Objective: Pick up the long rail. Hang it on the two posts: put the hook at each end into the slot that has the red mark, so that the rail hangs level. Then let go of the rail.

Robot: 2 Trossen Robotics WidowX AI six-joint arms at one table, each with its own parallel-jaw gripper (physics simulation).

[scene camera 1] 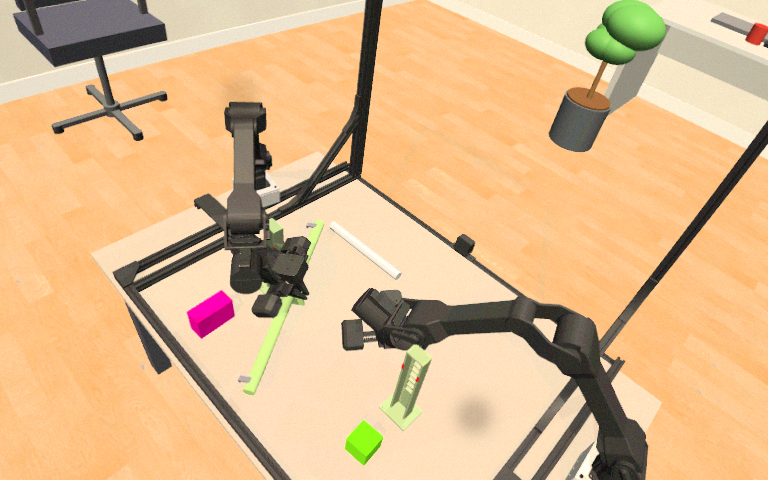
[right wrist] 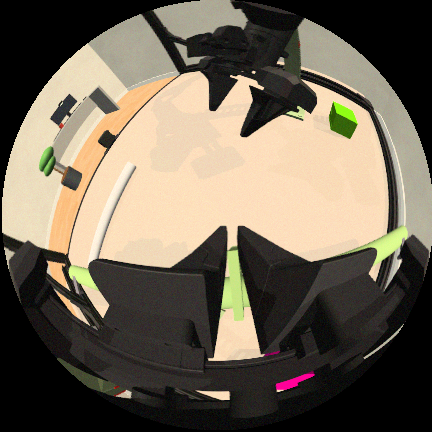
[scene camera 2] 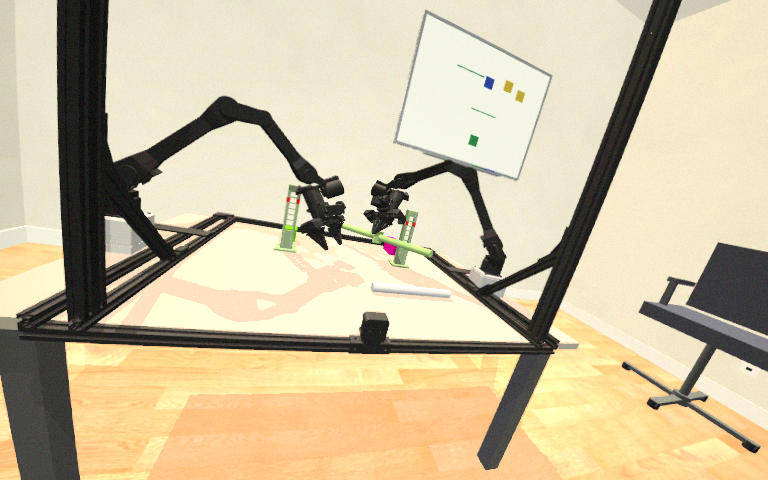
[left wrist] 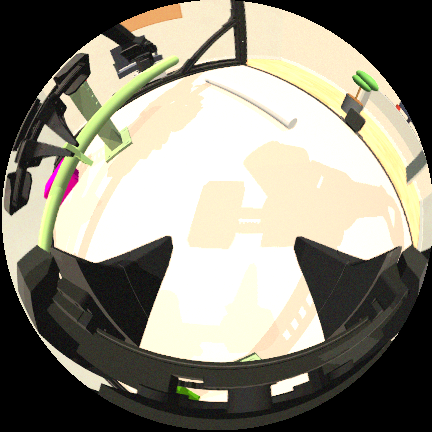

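Pixels of known places: left gripper, between the fingertips: point(right wrist: 225, 121) point(scene camera 2: 334, 247) point(left wrist: 235, 243); right gripper, between the fingertips: point(scene camera 1: 307, 297) point(right wrist: 231, 231) point(scene camera 2: 373, 233) point(left wrist: 75, 149); left arm's base, origin of its link: point(scene camera 1: 609, 475) point(scene camera 2: 118, 213); right arm's base, origin of its link: point(scene camera 2: 490, 272) point(left wrist: 147, 67).
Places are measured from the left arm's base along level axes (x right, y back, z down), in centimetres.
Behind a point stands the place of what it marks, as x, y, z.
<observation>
The long light-green rail point(scene camera 1: 264, 359) @[-30.0, -62.4, -0.7] point(scene camera 2: 416, 247) @[-0.7, -79.2, -3.1] point(left wrist: 48, 220) @[-23.3, -65.6, -0.5] point(right wrist: 392, 245) @[-31.2, -62.6, -0.8] is held above the table, with a small grey hook point(scene camera 1: 244, 378) @[-35.2, -61.9, -0.3] near its near end and another hook point(scene camera 1: 310, 225) @[0.6, -83.0, -3.6] near its far end. My right gripper point(scene camera 2: 376, 230) @[-14.3, -67.4, -2.5] point(left wrist: 75, 149) @[-14.3, -67.4, -2.5] point(right wrist: 231, 231) @[-14.3, -67.4, -2.5] is shut on the tab at the rail's middle. My left gripper point(scene camera 2: 333, 246) @[-6.4, -53.0, 2.6] point(left wrist: 235, 243) @[-6.4, -53.0, 2.6] point(right wrist: 225, 121) @[-6.4, -53.0, 2.6] is open and empty, away from the rail. One green post with red marks point(scene camera 1: 400, 390) @[-14.0, -39.7, 2.0] point(scene camera 2: 289, 220) @[-13.0, -37.9, -2.4] stands beside it. The other post point(scene camera 2: 402, 249) point(left wrist: 108, 129) @[-12.3, -78.1, 3.0] stands by the rail, partly hidden in scene camera 1.
A magenta block point(scene camera 1: 210, 314) @[-30.6, -80.4, 2.0] point(scene camera 2: 389, 245) @[-27.3, -80.3, 4.4] lies near the rail. A bright green cube point(scene camera 1: 363, 441) @[-26.5, -38.0, 3.0] point(right wrist: 343, 120) @[-25.3, -40.8, 4.0] is near the first post's foot. A white rod point(scene camera 1: 365, 250) @[11.8, -73.6, 5.7] point(scene camera 2: 410, 290) @[13.7, -73.2, 6.1] point(left wrist: 252, 101) @[11.3, -70.3, 6.6] point(right wrist: 112, 212) @[11.3, -73.0, 7.1] lies on the table. Dark frame beams point(scene camera 1: 209, 383) @[-39.3, -68.8, 5.9] border the work area.
</observation>
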